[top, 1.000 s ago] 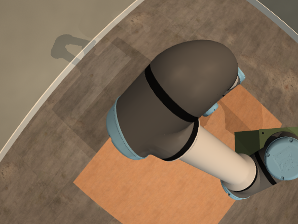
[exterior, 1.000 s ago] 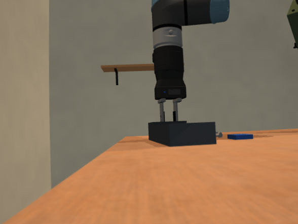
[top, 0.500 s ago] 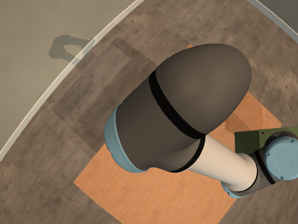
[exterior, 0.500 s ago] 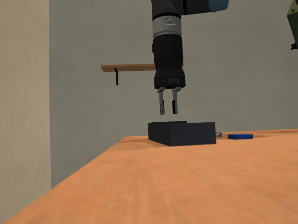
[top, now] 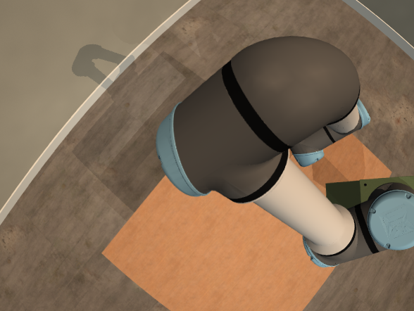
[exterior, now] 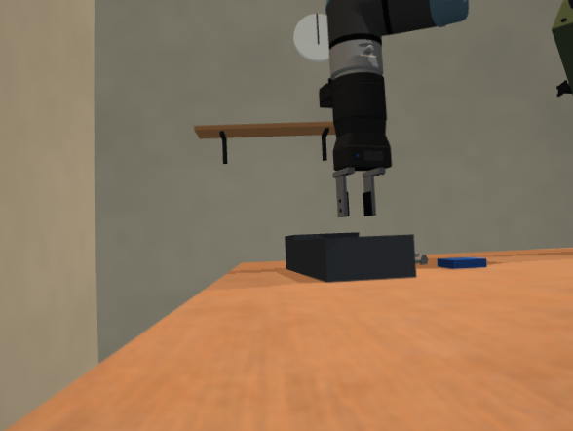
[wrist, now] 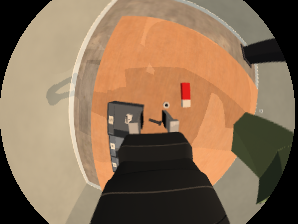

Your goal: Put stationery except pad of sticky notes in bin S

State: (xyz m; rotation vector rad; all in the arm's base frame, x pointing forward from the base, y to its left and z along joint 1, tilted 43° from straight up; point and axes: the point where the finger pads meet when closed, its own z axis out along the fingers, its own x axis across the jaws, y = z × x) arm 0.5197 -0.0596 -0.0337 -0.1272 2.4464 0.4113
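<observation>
Now: the white eraser 80 mm behind my hand, 50 mm to the right of it and 80 mm below it. Round my hand: nut 40 mm behind, 20 mm to the right, 80 mm below; then black screw 20 mm behind, 30 mm to the left, 80 mm below; then white clip-like piece 50 mm ahead, 40 mm to the left, 70 mm below.
</observation>
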